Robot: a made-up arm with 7 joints.
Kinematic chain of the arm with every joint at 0, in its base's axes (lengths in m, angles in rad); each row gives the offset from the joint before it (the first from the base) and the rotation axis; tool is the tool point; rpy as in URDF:
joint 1: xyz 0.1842 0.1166 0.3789 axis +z
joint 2: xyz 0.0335 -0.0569 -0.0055 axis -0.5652 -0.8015 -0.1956
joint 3: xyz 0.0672 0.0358 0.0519 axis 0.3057 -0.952 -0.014
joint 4: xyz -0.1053 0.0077 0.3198 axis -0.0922 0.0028 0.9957
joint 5: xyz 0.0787 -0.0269 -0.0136 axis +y
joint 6: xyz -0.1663 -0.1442 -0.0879 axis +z
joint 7: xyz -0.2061 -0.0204 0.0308 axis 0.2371 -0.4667 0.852
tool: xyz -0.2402 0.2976 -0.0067 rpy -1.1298 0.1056 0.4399
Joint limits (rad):
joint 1: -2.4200..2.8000
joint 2: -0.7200..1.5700
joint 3: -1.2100..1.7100
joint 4: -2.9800..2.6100
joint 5: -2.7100..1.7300
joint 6: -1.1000..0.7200
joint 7: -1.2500..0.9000
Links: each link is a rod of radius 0.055 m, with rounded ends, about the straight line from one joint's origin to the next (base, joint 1, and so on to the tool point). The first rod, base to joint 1, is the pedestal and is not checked.
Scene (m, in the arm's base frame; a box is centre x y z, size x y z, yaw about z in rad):
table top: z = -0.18
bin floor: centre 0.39 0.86 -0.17 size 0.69 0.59 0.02 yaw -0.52
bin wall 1: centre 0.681 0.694 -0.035 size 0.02 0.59 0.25 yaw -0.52
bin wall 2: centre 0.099 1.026 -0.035 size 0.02 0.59 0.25 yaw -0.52
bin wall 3: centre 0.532 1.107 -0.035 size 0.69 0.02 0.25 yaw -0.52
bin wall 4: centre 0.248 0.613 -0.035 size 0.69 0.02 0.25 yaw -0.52
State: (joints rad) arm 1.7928 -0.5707 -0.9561 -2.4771 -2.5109 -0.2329 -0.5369
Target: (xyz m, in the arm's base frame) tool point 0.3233 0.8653 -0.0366
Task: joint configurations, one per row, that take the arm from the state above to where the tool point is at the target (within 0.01 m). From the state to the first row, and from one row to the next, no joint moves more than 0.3 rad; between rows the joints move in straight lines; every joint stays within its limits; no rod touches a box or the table.
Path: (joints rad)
1: 1.8852 -0.5956 -0.9984 -2.2100 -2.5441 -0.1558 -0.2974
2: 1.9775 -0.6205 -1.0407 -1.9429 -2.5773 -0.0787 -0.0579
3: 2.0699 -0.6454 -1.0830 -1.6758 -2.6104 -0.0015 0.1816
4: 2.1623 -0.6702 -1.1254 -1.4087 -2.6436 0.0756 0.4210
5: 2.2546 -0.6951 -1.1677 -1.1417 -2.6768 0.1527 0.6605
6: 2.3470 -0.7200 -1.2100 -0.8746 -2.7100 0.2298 0.9000

